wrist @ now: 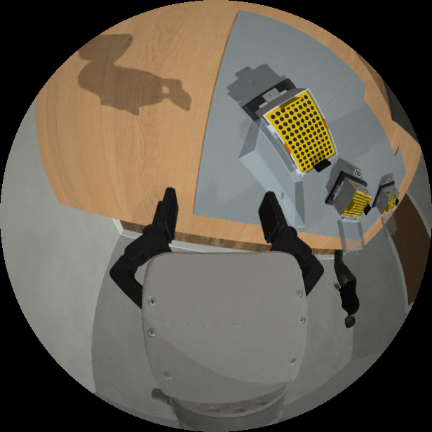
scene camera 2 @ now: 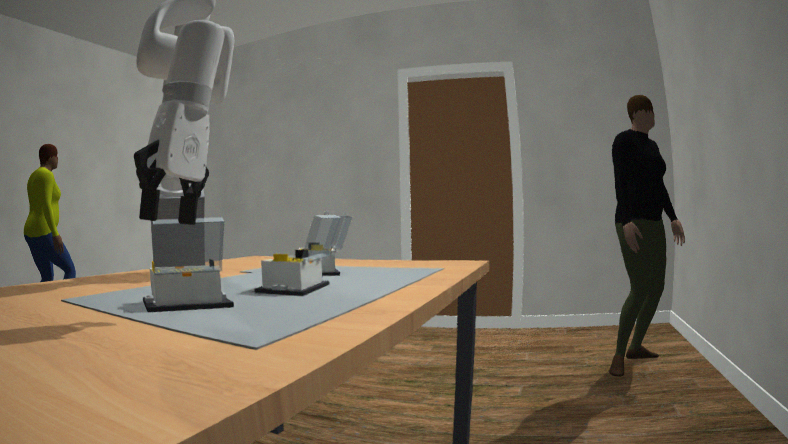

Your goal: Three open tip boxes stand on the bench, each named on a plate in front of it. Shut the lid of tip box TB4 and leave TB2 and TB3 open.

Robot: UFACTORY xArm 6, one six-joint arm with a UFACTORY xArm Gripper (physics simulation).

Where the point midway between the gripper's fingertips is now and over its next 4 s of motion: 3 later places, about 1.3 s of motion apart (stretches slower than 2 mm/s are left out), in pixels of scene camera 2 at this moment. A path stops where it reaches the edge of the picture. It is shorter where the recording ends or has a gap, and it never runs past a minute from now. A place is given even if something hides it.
My gripper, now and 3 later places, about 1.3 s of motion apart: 168, 222; 168, 234; 164, 233; 169, 203
